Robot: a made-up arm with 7 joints. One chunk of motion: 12 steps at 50 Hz.
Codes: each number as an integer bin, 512 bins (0 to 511) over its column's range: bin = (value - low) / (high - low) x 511, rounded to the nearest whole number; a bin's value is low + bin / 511 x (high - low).
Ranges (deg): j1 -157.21..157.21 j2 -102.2..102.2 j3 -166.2..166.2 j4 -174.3..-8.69 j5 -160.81..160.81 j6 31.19..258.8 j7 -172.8..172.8
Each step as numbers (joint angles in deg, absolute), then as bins.
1 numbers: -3.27 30.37 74.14 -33.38 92.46 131.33 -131.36
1 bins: 250 331 369 435 402 225 61
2 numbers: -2.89 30.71 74.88 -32.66 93.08 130.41 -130.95
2 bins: 251 332 371 437 403 223 62
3 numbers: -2.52 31.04 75.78 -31.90 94.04 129.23 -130.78
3 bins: 251 333 372 439 405 220 62
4 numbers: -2.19 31.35 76.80 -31.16 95.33 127.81 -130.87
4 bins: 252 334 374 442 407 217 62
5 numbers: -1.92 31.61 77.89 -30.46 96.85 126.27 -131.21
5 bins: 252 335 375 444 409 213 61
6 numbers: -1.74 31.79 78.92 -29.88 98.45 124.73 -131.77
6 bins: 253 335 377 446 412 210 61
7 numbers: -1.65 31.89 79.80 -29.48 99.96 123.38 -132.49
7 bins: 253 335 378 447 414 207 60
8 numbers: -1.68 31.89 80.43 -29.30 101.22 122.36 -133.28
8 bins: 253 335 379 447 416 205 58
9 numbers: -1.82 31.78 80.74 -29.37 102.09 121.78 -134.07
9 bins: 253 335 380 447 418 203 57
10 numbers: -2.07 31.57 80.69 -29.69 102.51 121.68 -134.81
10 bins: 252 334 380 446 418 203 56
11 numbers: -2.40 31.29 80.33 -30.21 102.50 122.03 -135.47
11 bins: 252 334 379 445 418 204 55
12 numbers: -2.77 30.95 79.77 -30.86 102.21 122.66 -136.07
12 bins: 251 333 378 443 418 205 54
